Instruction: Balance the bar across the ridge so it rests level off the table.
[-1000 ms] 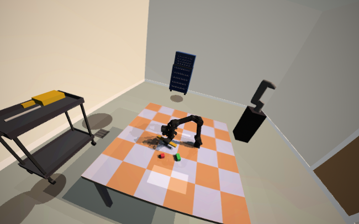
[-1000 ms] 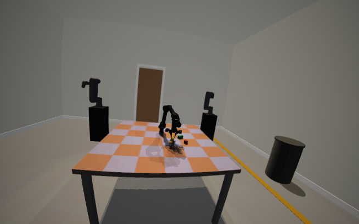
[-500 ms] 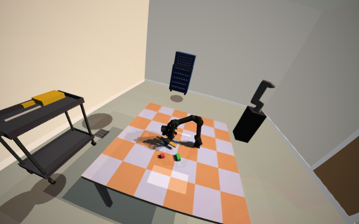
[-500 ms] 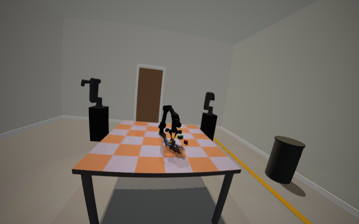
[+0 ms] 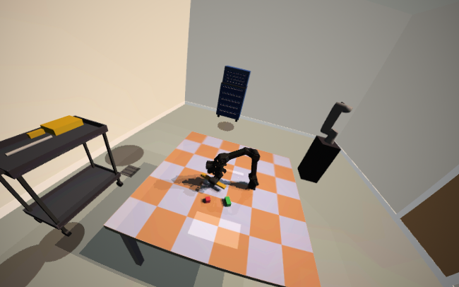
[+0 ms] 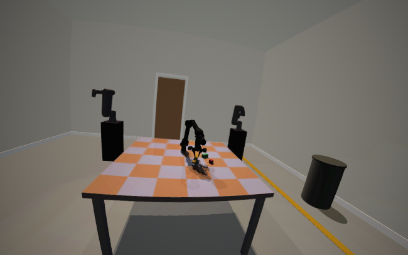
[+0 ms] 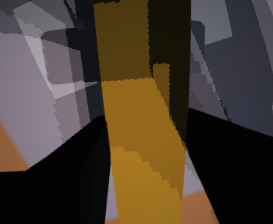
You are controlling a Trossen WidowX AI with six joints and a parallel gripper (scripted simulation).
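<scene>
My gripper tip is 3 cm short of the yellow-and-dark striped bar and 1 cm to the left of it. Also, from my gripper tip: red cube: 15 cm to the left, 3 cm below, 2 cm ahead; then green cube: 13 cm behind, 12 cm to the left, 3 cm below.
</scene>
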